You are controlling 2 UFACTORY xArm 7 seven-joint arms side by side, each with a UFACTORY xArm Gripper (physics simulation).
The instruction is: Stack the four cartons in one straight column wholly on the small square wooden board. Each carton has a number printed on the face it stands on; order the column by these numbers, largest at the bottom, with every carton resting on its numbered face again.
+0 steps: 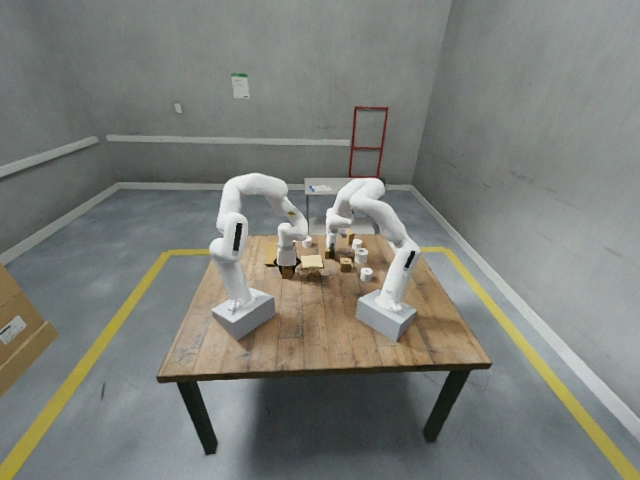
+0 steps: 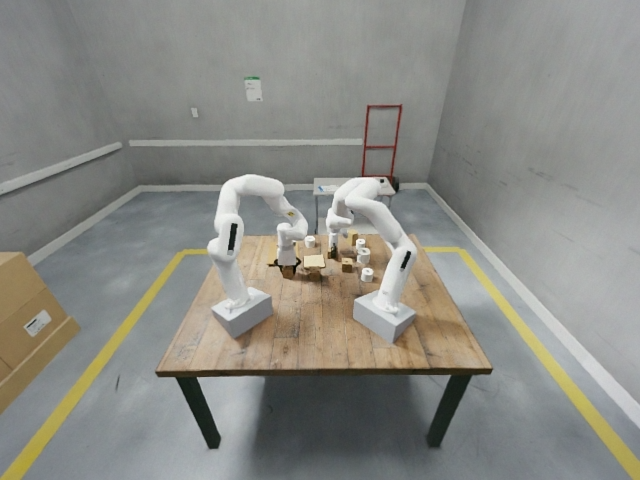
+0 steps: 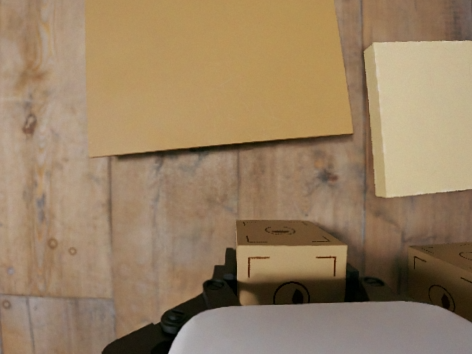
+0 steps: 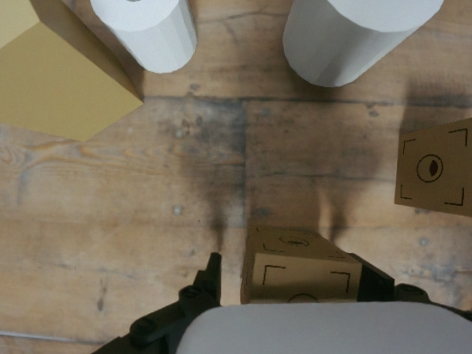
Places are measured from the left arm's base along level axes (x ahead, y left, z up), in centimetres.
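Pixels of known places: left gripper, fingertip midpoint: [image 1: 287, 272] [image 2: 288, 272] [image 3: 275, 267]; right gripper, fingertip midpoint: [image 1: 330, 253] [image 2: 333, 253] [image 4: 281, 273]; left arm's base, link origin: [image 1: 242, 303] [image 2: 240, 301]; right arm's base, link origin: [image 1: 388, 304] [image 2: 385, 305].
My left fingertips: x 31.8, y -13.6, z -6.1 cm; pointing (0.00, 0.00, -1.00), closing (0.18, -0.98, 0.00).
Observation:
Ahead of a thing's pixels: the offset from my left fingertips to its top centre. "*": to the spot under its first point.
The pale square board @(dz -0.7, dx +13.8, dy -11.9 cm) [image 1: 311, 261] [image 2: 313, 261] [image 3: 425, 117] lies mid-table. My left gripper [image 1: 287, 268] [image 3: 275, 267] is shut on a brown carton @(dz +3.9, dx +0.1, dy +0.0 cm) [image 1: 287, 274] [image 2: 288, 272] left of the board. A second carton @(dz +3.9, dx +0.6, dy -15.0 cm) [image 1: 313, 275] [image 2: 314, 275] [image 3: 440, 275] stands in front of the board. A third carton @(dz +3.9, dx +10.6, dy -32.0 cm) [image 1: 345, 265] [image 2: 346, 265] [image 4: 432, 170] stands right of it. My right gripper [image 1: 330, 251] [image 4: 281, 273] is open around a fourth carton @(dz +3.9, dx +21.8, dy -22.1 cm) [image 4: 305, 277], with a gap at its left finger; that carton appears to stand on the table. The printed numbers are hidden.
White rolls @(dz +3.4, dx +32.4, dy -5.8 cm) [image 1: 307, 241] @(dz +4.6, dx +21.2, dy -41.0 cm) [image 1: 361, 255] @(dz +3.3, dx +4.1, dy -43.9 cm) [image 1: 366, 274] @(* dz +1.7, dx +33.2, dy -36.3 cm) [image 4: 160, 40] [image 4: 340, 45] stand behind and right of the cartons. A plain tan box @(dz +7.1, dx +39.2, dy -32.8 cm) [image 1: 350, 237] [image 4: 65, 80] stands at the back. A flat tan sheet @(* dz -0.2, dx +12.8, dy +6.8 cm) [image 3: 215, 75] lies behind the left gripper's carton, left of the board.

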